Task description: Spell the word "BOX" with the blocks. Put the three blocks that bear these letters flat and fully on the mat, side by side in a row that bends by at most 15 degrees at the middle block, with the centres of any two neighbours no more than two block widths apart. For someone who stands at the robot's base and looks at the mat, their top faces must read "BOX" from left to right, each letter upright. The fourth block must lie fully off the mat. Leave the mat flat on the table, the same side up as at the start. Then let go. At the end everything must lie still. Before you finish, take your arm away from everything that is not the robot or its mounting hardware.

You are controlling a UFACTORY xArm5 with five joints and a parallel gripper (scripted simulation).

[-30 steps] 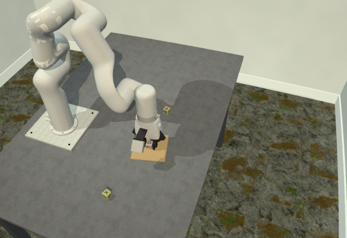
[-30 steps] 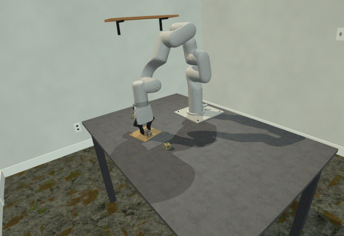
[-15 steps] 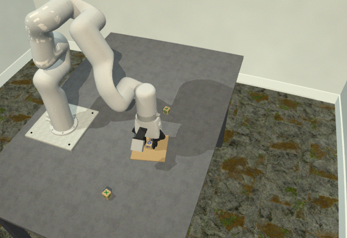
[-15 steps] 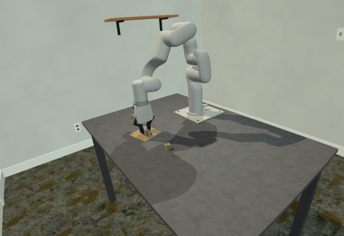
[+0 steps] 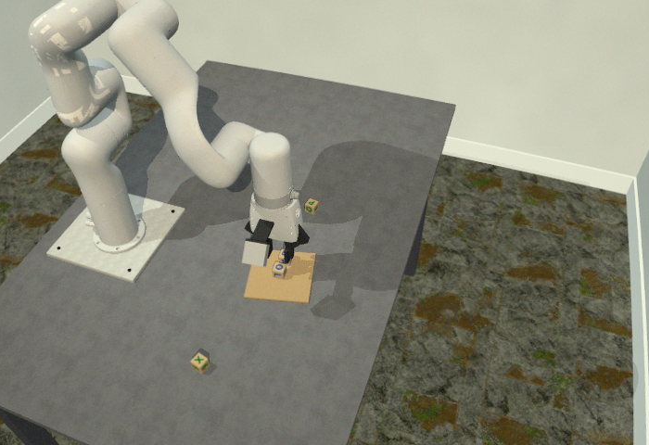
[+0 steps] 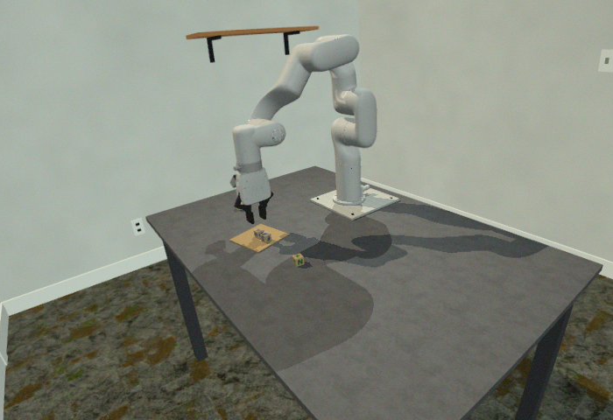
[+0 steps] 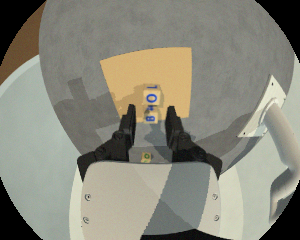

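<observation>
My gripper is now 270 mm to the left of the X block, 70 mm above it and 60 mm past it. From my hand the other things lie so: B block: 70 mm below, 40 mm to the left; tan mat: 80 mm below; O block: 70 mm below.
</observation>
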